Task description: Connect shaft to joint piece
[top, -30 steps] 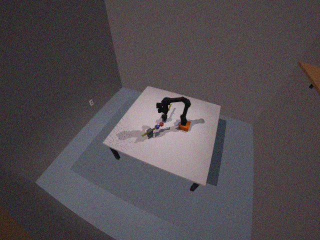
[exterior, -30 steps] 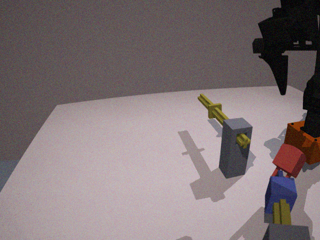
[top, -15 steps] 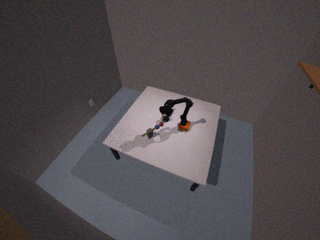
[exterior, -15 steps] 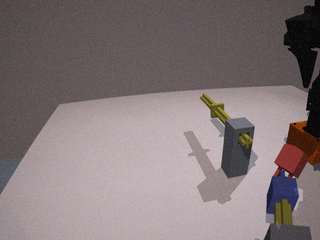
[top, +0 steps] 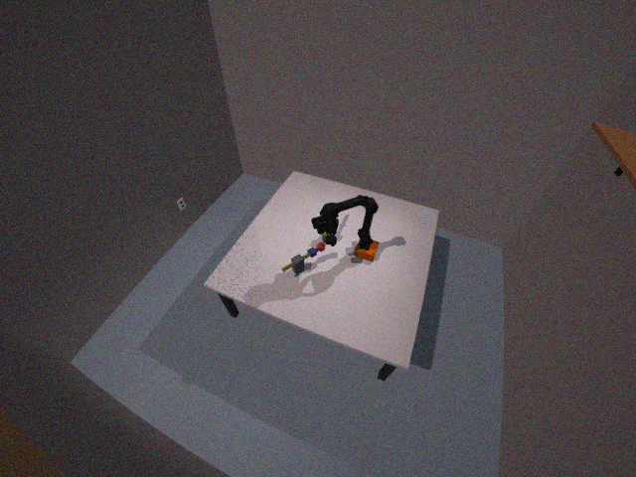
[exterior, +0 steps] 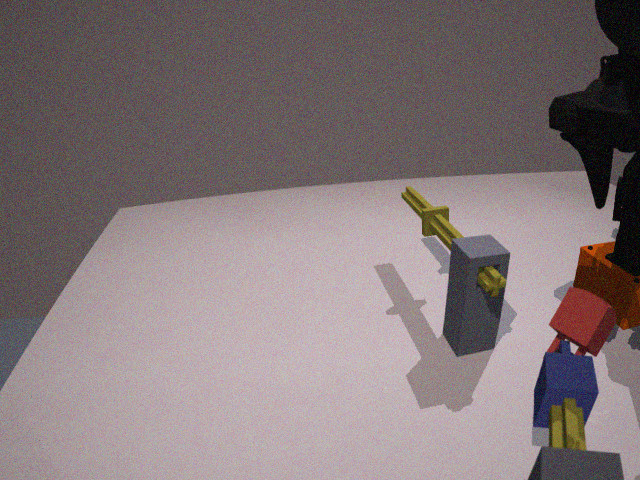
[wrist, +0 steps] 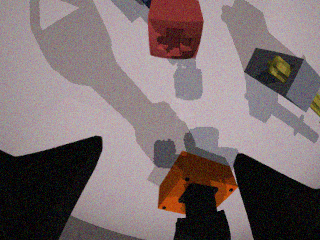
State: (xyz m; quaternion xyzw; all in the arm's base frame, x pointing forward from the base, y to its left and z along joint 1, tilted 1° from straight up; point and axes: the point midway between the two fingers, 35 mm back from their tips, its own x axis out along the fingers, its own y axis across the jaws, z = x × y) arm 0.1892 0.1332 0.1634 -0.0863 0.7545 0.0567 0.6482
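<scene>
The red joint piece lies 8 cm ahead of my gripper tip, 2 cm to the left of it and 7 cm below it.
</scene>
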